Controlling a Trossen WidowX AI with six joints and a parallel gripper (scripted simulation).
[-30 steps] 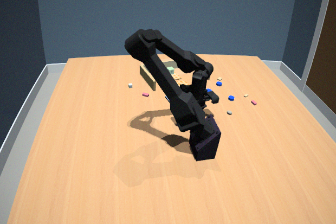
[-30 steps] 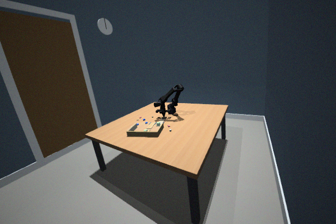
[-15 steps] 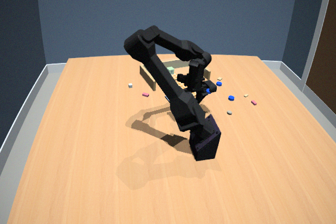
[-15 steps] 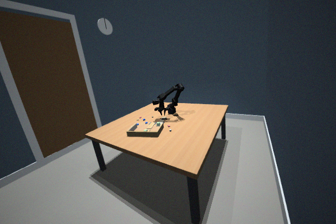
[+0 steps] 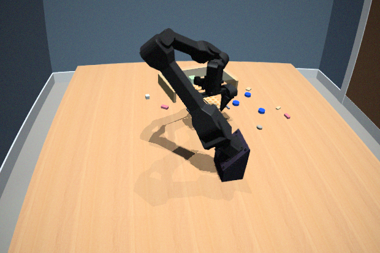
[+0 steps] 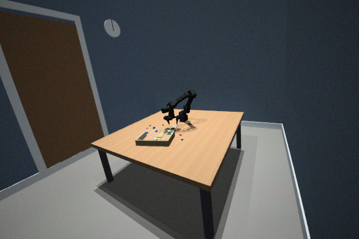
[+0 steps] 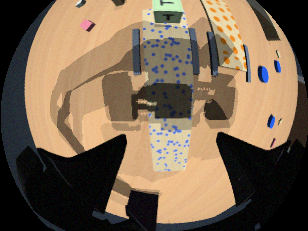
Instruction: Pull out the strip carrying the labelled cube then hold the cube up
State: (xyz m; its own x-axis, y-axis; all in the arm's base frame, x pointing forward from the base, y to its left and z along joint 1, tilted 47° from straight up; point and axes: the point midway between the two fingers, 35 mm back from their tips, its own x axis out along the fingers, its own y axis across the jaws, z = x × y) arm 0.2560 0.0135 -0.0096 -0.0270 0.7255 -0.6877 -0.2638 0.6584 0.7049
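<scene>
Right now my gripper tip is 160 mm short of the orange-dotted strip, 50 mm to the left of it and 40 mm above it. From my gripper tip the other things lie so: grey piece 50 mm behind, 190 mm to the right, 40 mm below.
</scene>
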